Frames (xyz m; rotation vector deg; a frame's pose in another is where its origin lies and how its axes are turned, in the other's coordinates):
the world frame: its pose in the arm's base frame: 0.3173 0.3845 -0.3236 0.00 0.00 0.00
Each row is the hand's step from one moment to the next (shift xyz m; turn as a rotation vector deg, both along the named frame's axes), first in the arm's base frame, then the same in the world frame.
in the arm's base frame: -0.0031 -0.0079 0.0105 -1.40 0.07 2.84
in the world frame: -0.0031 -0.0079 0.0105 -1.40 0.07 2.84
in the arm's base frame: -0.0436 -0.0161 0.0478 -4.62 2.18 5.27
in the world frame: -0.0436 -0.0161 0.0478 -4.62 2.18 5.27
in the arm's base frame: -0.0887 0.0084 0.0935 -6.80 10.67 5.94
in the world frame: -0.0887 0.0084 0.0935 -6.80 10.67 5.94
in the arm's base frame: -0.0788 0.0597 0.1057 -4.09 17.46 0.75
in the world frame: -0.0788 0.0597 0.1057 -4.09 17.46 0.75
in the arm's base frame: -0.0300 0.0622 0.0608 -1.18 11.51 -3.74
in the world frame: -0.0300 0.0622 0.0608 -1.18 11.51 -3.74
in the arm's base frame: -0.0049 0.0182 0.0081 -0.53 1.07 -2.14
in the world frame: -0.0049 0.0182 0.0081 -0.53 1.07 -2.14
